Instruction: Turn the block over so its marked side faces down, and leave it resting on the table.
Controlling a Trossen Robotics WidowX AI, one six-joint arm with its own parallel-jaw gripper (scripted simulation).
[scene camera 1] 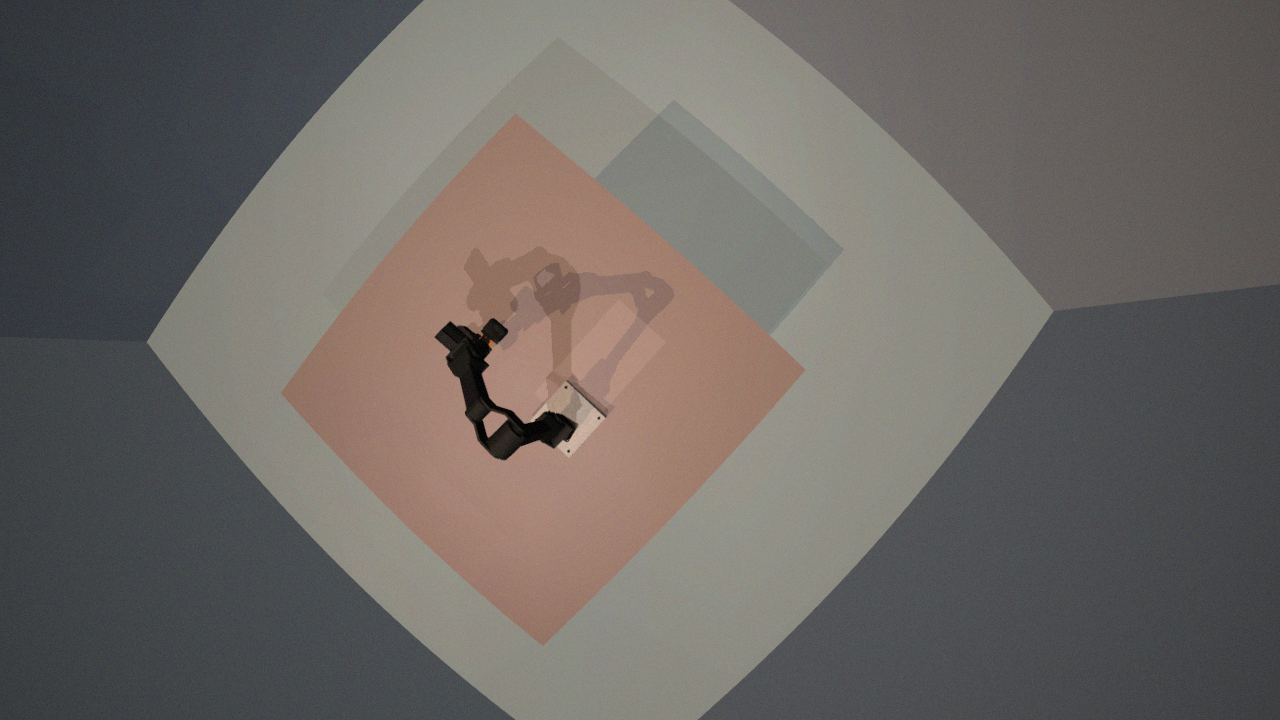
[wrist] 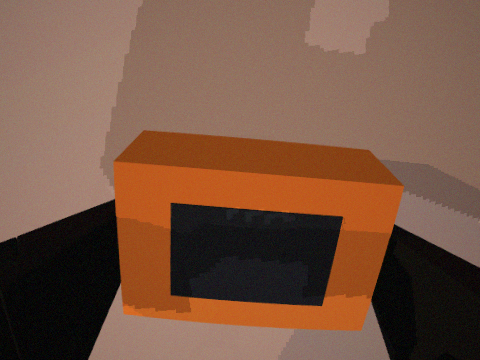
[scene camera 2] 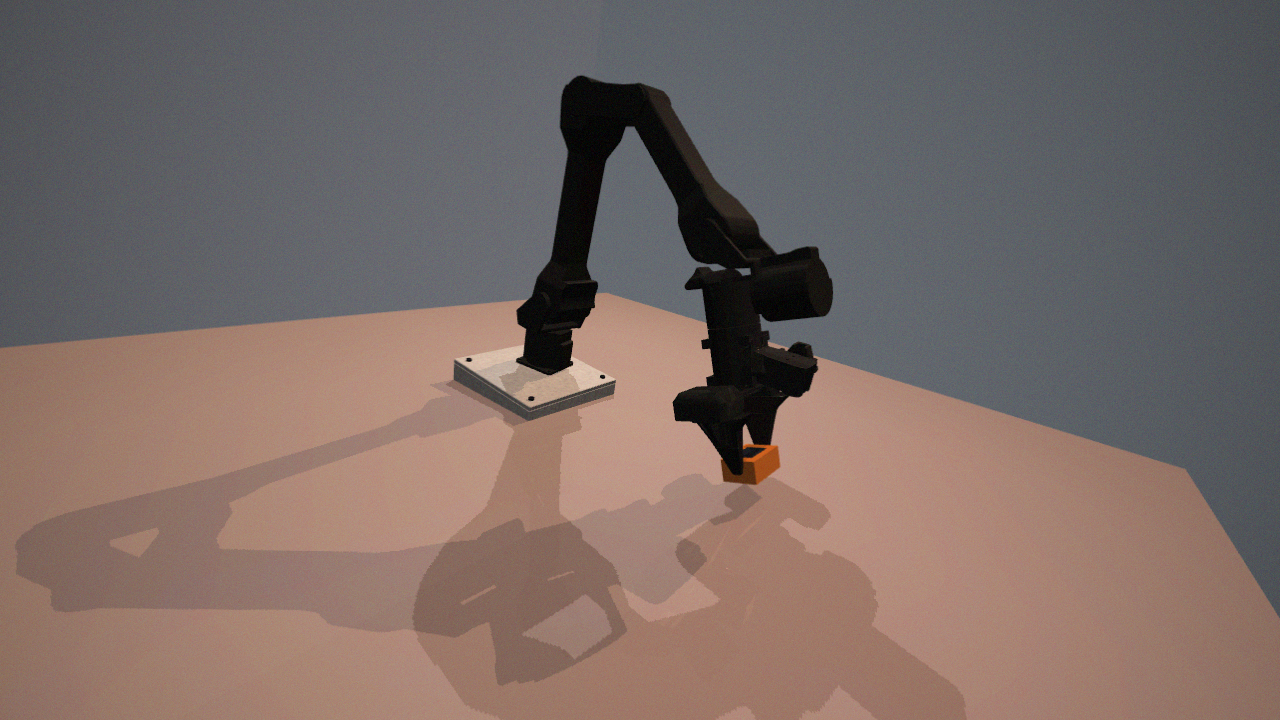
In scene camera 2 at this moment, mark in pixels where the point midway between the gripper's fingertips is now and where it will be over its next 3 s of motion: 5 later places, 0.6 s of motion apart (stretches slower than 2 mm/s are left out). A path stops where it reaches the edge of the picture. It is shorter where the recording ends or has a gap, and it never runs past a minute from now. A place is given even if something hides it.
My gripper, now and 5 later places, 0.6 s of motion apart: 751, 465; 754, 460; 774, 483; 771, 482; 760, 470; 759, 470
